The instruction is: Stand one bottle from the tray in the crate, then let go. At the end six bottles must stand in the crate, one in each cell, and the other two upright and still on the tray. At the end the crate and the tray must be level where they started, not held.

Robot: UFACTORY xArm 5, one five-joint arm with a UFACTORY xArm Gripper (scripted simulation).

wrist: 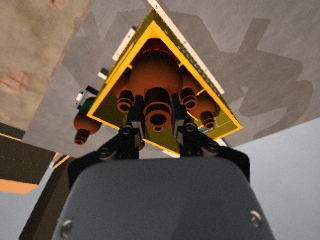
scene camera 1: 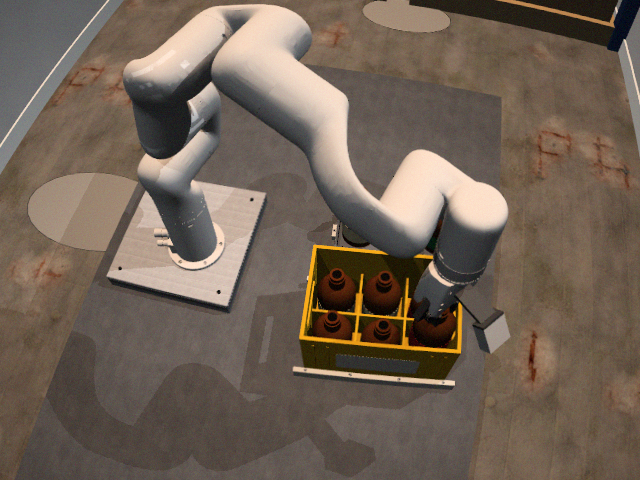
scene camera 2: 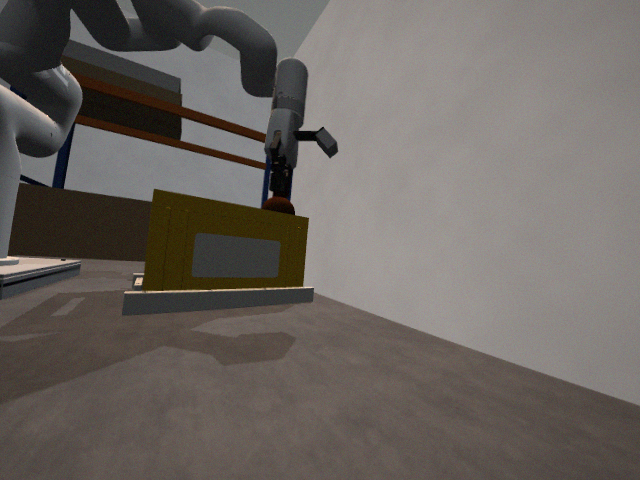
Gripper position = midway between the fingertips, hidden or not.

Note:
I see my gripper point(scene camera 1: 438, 313), a bottle point(scene camera 1: 422, 334), a yellow crate point(scene camera 2: 194, 243), a bottle point(wrist: 85, 125) and a bottle point(scene camera 1: 331, 325).
The yellow crate shows as well in scene camera 1 point(scene camera 1: 360, 265). My gripper also shows in the wrist view point(wrist: 157, 103) and in scene camera 2 point(scene camera 2: 279, 193).

